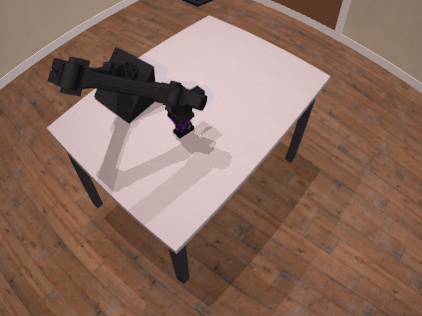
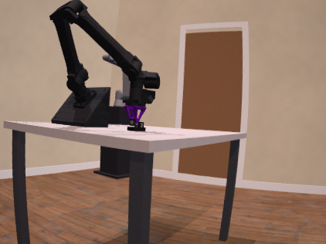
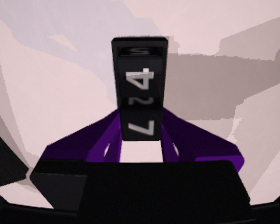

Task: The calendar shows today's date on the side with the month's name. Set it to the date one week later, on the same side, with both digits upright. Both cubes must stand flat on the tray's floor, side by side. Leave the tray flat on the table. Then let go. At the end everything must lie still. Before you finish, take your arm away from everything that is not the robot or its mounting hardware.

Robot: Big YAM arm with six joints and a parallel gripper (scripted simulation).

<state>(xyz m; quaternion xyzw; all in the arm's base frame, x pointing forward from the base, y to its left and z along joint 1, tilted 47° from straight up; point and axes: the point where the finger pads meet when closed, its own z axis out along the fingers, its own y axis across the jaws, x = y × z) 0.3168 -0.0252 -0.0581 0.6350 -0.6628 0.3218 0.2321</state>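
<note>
The black date cube is right at my hand. Round my hand: black tray (2 cm to the left, 3 cm below).
</note>
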